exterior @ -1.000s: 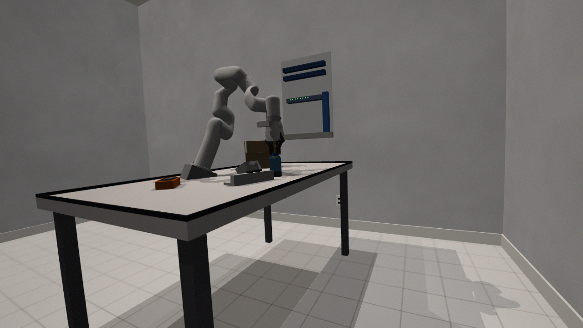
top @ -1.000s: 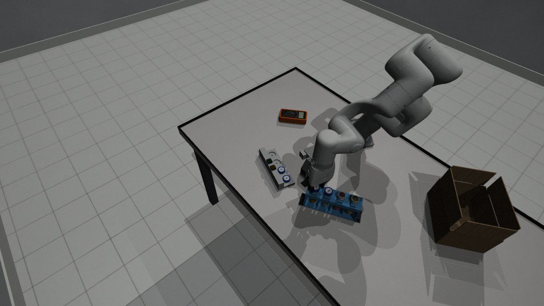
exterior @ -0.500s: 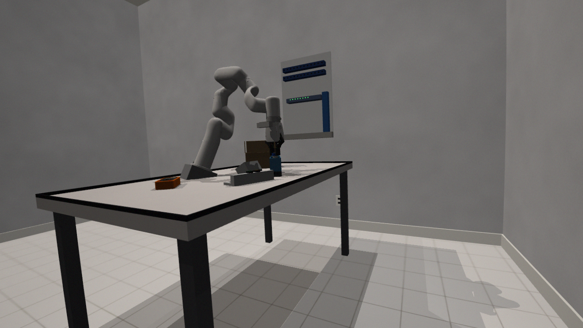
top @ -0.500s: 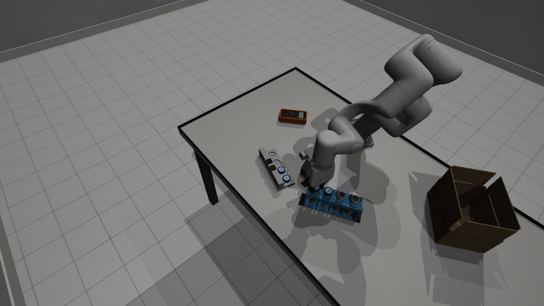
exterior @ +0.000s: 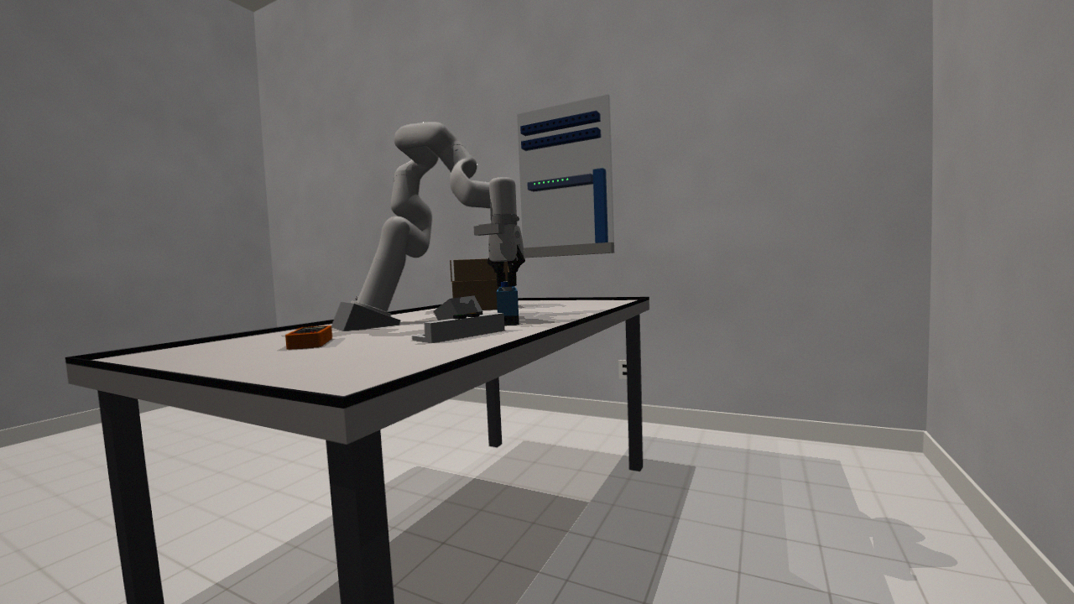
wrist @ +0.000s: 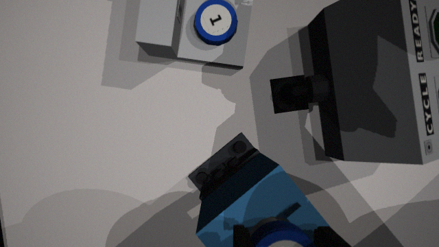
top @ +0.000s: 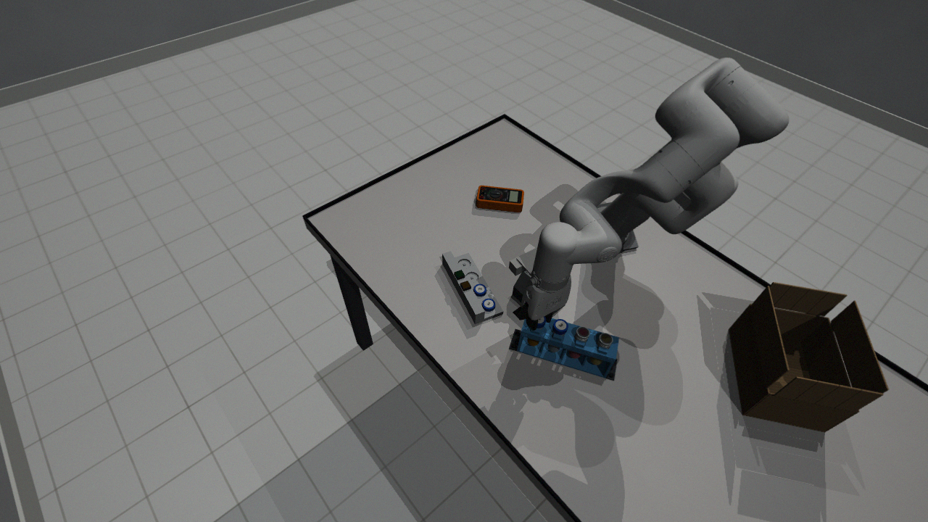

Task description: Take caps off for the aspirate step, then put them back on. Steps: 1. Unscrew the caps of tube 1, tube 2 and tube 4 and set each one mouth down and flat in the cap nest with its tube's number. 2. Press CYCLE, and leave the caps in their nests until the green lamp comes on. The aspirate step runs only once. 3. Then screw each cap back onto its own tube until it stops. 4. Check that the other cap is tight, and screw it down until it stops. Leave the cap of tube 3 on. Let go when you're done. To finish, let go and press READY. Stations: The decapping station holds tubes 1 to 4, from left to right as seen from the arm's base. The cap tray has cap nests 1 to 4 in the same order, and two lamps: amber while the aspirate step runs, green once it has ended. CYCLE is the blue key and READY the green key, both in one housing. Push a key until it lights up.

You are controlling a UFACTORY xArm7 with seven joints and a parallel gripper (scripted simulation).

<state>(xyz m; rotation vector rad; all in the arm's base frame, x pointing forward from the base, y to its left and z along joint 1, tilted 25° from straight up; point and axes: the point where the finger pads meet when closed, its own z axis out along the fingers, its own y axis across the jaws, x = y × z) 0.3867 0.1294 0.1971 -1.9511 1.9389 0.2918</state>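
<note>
Now: hand 1 cm above the cap 4. Round my hand: cap 3: 4 cm to the left, 3 cm behind, 1 cm below; blue key: 12 cm behind, 9 cm to the right, 6 cm below; key housing: 11 cm to the right, 10 cm behind, 8 cm below.
</note>
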